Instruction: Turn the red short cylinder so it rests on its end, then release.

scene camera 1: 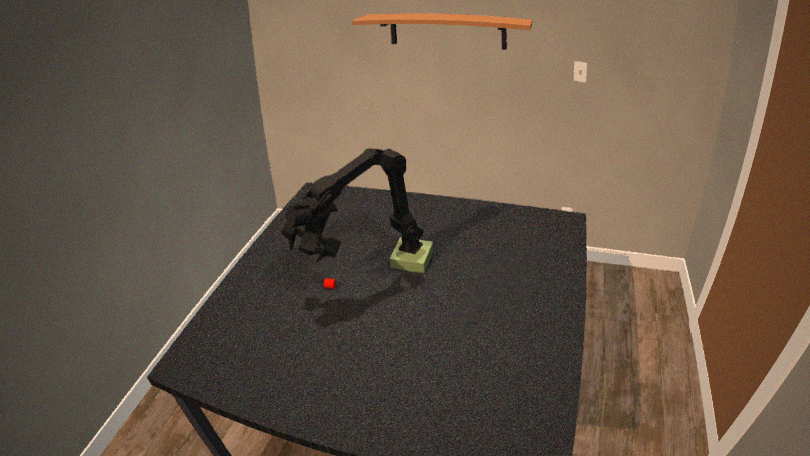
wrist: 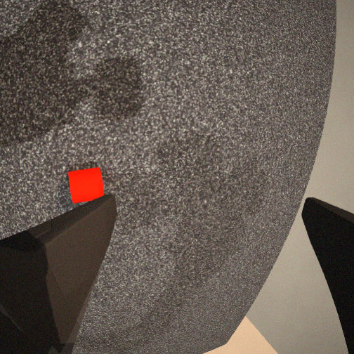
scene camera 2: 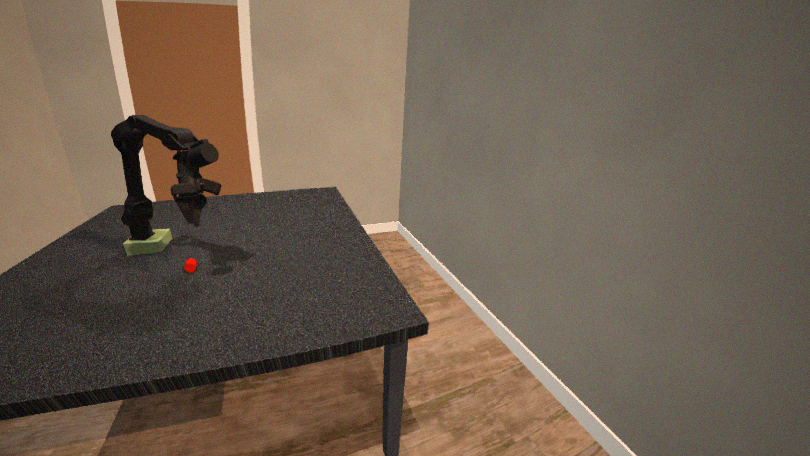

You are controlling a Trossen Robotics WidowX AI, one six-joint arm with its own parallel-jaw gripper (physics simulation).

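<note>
The red short cylinder lies on its side on the dark table. My gripper is wide open and empty, pointing down. It hangs above the table, clear of the cylinder, and stands farther back than the cylinder in scene camera 1. In the wrist view the cylinder shows just beyond the left fingertip, outside the gap between the fingers, and that fingertip hides a little of its lower edge.
The arm stands on a light green base block, behind and to the right of the cylinder in scene camera 1. Walls run behind the table and along its left side there. An orange shelf is high on the back wall. The arm casts shadows near the cylinder.
</note>
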